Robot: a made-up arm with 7 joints. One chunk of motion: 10 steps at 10 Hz.
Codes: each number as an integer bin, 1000 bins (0 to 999) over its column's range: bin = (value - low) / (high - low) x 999, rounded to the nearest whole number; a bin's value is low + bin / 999 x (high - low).
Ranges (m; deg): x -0.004..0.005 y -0.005..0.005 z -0.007..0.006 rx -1..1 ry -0.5..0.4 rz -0.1..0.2
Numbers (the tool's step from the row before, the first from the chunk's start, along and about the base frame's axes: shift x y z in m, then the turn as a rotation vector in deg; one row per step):
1: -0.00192 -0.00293 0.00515 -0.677 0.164 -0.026
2: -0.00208 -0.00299 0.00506 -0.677 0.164 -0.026
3: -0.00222 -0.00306 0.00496 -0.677 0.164 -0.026
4: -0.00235 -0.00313 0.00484 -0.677 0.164 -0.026
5: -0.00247 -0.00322 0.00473 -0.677 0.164 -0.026
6: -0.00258 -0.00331 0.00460 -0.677 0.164 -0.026
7: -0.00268 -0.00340 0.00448 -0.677 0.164 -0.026
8: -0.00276 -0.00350 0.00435 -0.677 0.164 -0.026
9: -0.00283 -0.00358 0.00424 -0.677 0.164 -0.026
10: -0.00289 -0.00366 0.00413 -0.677 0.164 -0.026
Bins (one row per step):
1: 231 207 934 161 737 246
2: 213 201 927 161 737 246
3: 198 194 919 161 737 246
4: 183 187 910 161 737 246
5: 170 178 901 161 737 246
6: 158 169 891 161 737 246
7: 147 160 882 161 737 246
8: 138 150 872 161 737 246
9: 130 142 864 161 737 246
10: 123 134 855 161 737 246

